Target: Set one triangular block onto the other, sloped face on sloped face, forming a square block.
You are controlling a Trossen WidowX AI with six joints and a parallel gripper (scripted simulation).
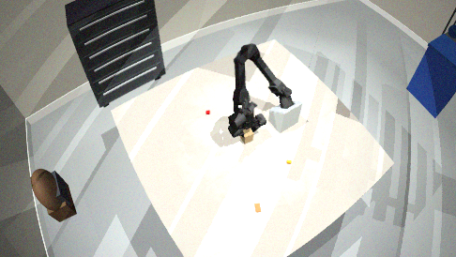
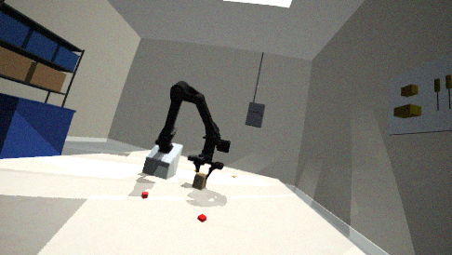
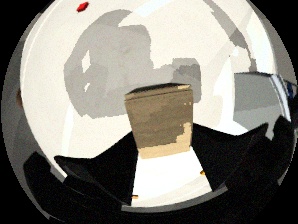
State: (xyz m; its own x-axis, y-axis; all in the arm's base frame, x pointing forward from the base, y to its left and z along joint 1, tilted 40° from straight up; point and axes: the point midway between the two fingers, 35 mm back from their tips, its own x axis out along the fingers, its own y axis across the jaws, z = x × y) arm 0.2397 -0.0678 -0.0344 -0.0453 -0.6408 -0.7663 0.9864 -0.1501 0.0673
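Now: the tan triangular block 1 cm to the left of my gripper tip and 1 cm above it. Also, from my gripper tip: small yellow piece: 9 cm behind, 24 cm to the left, 4 cm below.
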